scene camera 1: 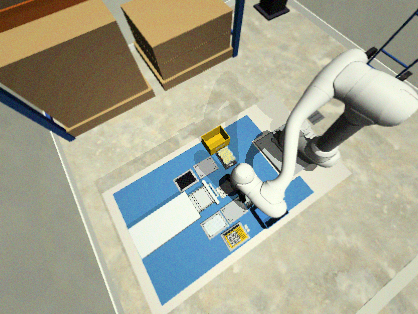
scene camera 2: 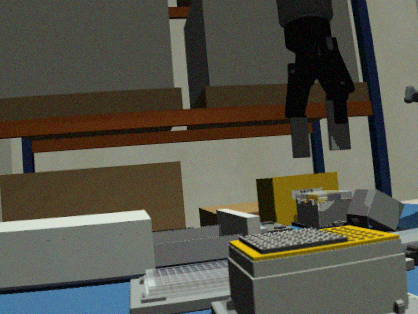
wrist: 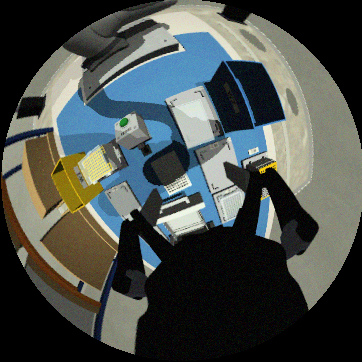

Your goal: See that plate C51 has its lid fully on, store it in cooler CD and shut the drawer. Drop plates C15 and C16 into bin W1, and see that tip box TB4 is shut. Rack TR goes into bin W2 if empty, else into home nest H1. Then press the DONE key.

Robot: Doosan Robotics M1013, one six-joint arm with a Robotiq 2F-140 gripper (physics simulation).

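Seen in the pictures: gripper, fingertip midpoint: (scene camera 1: 233, 190) (scene camera 2: 319, 154) (wrist: 191, 182); arm's base, origin of the base link: (wrist: 107, 48).
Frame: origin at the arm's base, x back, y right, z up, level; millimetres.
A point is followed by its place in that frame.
My gripper (scene camera 2: 320, 150) @(x -596, y -121, z 134 mm) (wrist: 191, 182) @(x -596, y -121, z 134 mm) is open and empty, raised above the mat. Below it a pale gridded plate or rack (wrist: 178, 185) @(x -654, y -75, z -9 mm) lies partly in shadow. The cooler (scene camera 1: 165, 222) @(x -1081, y -69, z 64 mm) (scene camera 2: 75, 250) @(x -965, y -161, z 31 mm) has its drawer (scene camera 1: 202, 198) @(x -793, y -43, z -6 mm) (wrist: 182, 220) @(x -803, y -36, z -7 mm) pulled out, a clear-topped plate seemingly inside. Another clear gridded plate (scene camera 1: 214, 225) @(x -809, y -244, z -5 mm) (scene camera 2: 185, 280) @(x -826, y -271, z 5 mm) (wrist: 230, 204) @(x -791, y -232, z 6 mm) sits in a nest. A yellow-topped rack (scene camera 1: 235, 236) @(x -726, y -366, z 57 mm) (scene camera 2: 315, 280) @(x -737, y -414, z 29 mm) with grey tips stands by label H1. A yellow-tipped box (scene camera 1: 226, 157) @(x -493, y 122, z 57 mm) (wrist: 100, 164) @(x -491, y 102, z 57 mm) has a clear cover; its closure is unclear. The green DONE key (wrist: 123, 122) @(x -422, y -14, z 52 mm) shows. Plate labels are unreadable.
Yellow bin W1 (scene camera 1: 216, 140) @(x -467, y 312, z -16 mm) (scene camera 2: 267, 202) @(x -576, y 272, z 38 mm) (wrist: 70, 192) @(x -512, y 353, z 50 mm) stands beside the tip box. Dark-blue bin W2 (wrist: 235, 97) @(x -457, y -288, z 72 mm) stands beside a nest holding a pale, clear lid or plate (wrist: 195, 119) @(x -477, y -190, z 0 mm). Grey nests (wrist: 215, 165) @(x -629, y -209, z -8 mm) (wrist: 122, 200) @(x -641, y 151, z -8 mm) flank the middle. A black-topped plate (scene camera 1: 186, 180) @(x -834, y 133, z -5 mm) lies near the drawer.
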